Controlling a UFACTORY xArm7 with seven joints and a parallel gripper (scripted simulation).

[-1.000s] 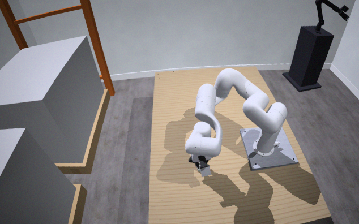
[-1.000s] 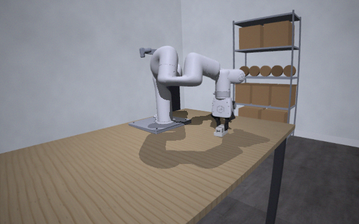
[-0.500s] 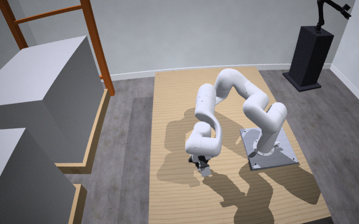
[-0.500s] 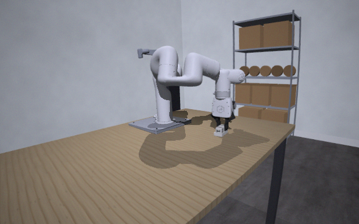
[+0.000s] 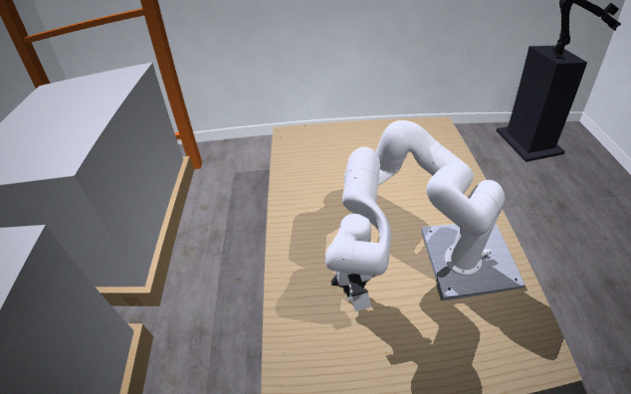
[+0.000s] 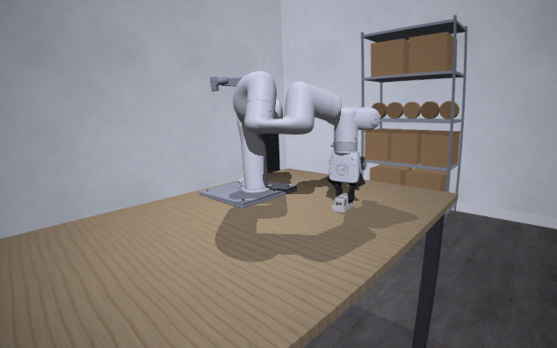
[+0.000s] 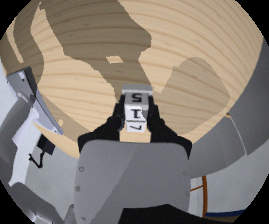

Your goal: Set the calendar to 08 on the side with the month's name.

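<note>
My hand is 10 mm above the white digit cube. Also, from my hand: white tray: 30 mm below, 20 mm to the right.
</note>
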